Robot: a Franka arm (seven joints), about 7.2 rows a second.
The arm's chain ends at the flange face. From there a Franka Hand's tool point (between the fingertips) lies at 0.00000 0.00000 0.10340 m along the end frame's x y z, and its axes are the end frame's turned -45 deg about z.
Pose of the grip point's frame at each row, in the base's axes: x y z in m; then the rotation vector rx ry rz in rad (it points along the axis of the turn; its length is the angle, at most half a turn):
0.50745 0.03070 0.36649 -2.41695 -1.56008 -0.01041
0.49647 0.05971 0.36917 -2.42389 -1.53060 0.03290
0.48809 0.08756 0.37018 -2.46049 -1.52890 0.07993
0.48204 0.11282 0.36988 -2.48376 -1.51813 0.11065
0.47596 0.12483 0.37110 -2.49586 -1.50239 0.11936
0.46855 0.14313 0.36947 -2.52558 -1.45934 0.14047
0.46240 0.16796 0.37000 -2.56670 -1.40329 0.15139
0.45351 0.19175 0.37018 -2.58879 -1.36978 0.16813
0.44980 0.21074 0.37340 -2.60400 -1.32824 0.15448
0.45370 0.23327 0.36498 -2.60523 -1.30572 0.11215
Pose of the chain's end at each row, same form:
0.52151 0.00756 0.46628 -2.84400 -0.51896 0.13771
0.51341 0.03724 0.46867 -2.84893 -0.49061 0.18357
0.50602 0.06934 0.47037 -2.89099 -0.47632 0.21203
0.50086 0.09689 0.47030 -2.91456 -0.45819 0.23327
0.49505 0.10930 0.47153 -2.92160 -0.43903 0.24024
0.48839 0.12841 0.46988 -2.93723 -0.38776 0.25794
0.48210 0.15392 0.47053 -2.95602 -0.31939 0.26362
0.47382 0.17839 0.47068 -2.96731 -0.27967 0.27727
0.46938 0.19607 0.47386 -2.96267 -0.23447 0.26762
0.47106 0.21615 0.46546 -2.94608 -0.21219 0.23299

